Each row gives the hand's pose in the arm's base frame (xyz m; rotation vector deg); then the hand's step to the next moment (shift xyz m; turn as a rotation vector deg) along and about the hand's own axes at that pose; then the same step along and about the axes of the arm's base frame.
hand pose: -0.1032 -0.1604 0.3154 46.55 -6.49 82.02
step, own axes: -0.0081 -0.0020 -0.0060 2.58 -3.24 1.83
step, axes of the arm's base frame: -0.0020 -0.0032 -0.0095 4.11 1.36 1.33
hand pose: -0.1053 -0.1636 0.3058 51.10 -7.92 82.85
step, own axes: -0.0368 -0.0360 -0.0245 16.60 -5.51 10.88
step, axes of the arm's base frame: 0.0151 -0.0100 -0.0540 12.43 7.36 14.68
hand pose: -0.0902 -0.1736 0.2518 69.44 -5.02 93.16
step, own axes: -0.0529 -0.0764 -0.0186 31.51 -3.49 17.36
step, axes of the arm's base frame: 0.0418 0.0085 -0.0846 16.19 12.83 29.66
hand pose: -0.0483 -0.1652 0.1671 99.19 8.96 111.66
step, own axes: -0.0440 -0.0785 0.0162 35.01 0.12 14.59
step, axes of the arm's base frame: 0.0412 0.0433 -0.0692 12.31 12.02 33.80
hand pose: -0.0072 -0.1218 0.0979 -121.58 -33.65 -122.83
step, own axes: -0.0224 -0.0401 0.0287 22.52 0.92 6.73
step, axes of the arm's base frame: 0.0158 0.0412 -0.0314 5.66 6.12 22.00
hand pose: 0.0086 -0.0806 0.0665 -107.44 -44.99 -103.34
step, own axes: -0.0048 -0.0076 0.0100 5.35 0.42 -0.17
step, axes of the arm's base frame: 0.0026 0.0117 -0.0061 0.14 0.15 5.37
